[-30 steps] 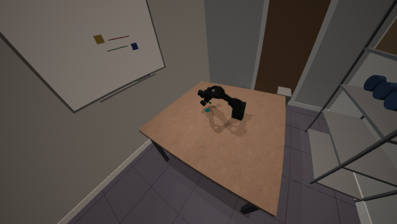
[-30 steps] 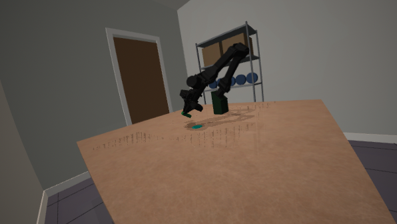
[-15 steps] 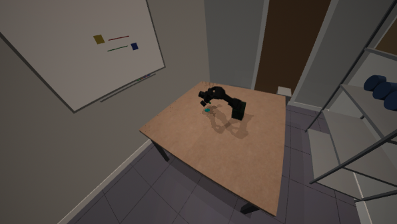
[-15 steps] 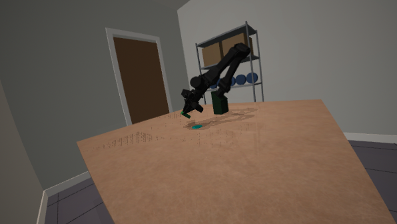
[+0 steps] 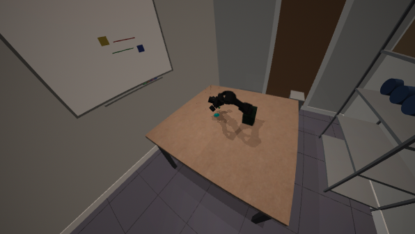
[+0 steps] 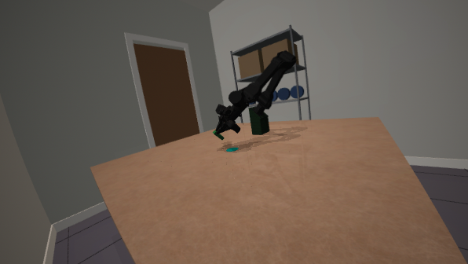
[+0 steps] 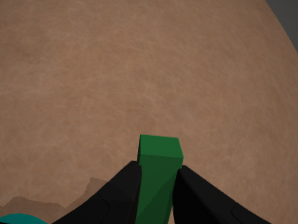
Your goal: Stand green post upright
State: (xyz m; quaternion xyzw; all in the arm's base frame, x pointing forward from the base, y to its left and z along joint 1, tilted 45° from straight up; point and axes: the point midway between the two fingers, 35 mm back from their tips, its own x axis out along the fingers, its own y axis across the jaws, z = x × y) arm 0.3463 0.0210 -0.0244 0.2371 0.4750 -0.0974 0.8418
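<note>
My gripper tip is now 9 cm above the cyan circle, 6 cm to the right of it and 3 cm past it. The rest, counted from my gripper tip: green post (2 cm below, 1 cm behind).
</note>
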